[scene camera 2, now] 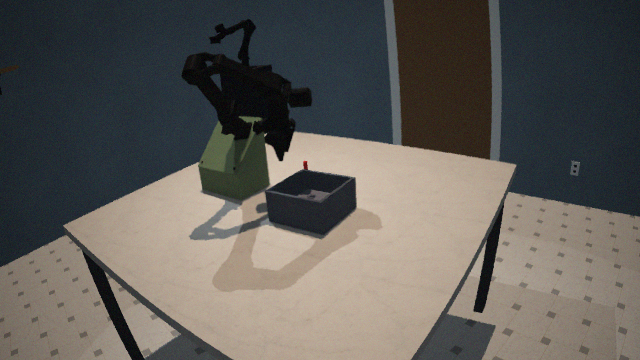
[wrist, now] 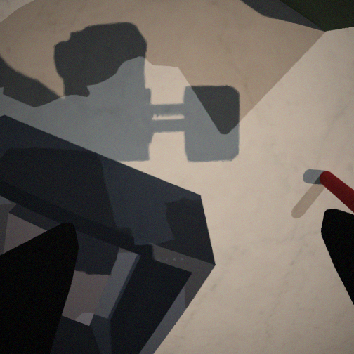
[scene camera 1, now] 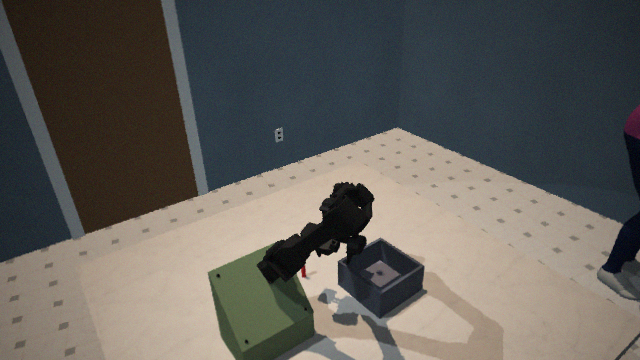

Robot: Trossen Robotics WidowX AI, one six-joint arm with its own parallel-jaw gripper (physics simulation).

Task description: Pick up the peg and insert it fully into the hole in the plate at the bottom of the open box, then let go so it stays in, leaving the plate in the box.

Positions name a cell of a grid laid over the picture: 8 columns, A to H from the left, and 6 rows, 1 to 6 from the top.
Scene:
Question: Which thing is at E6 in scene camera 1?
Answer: A dark box.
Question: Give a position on a light grey plate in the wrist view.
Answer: C5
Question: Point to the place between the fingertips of my gripper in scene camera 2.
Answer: At D3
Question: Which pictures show the dark box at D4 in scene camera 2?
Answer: Scene camera 2, the wrist view and scene camera 1: all of them.

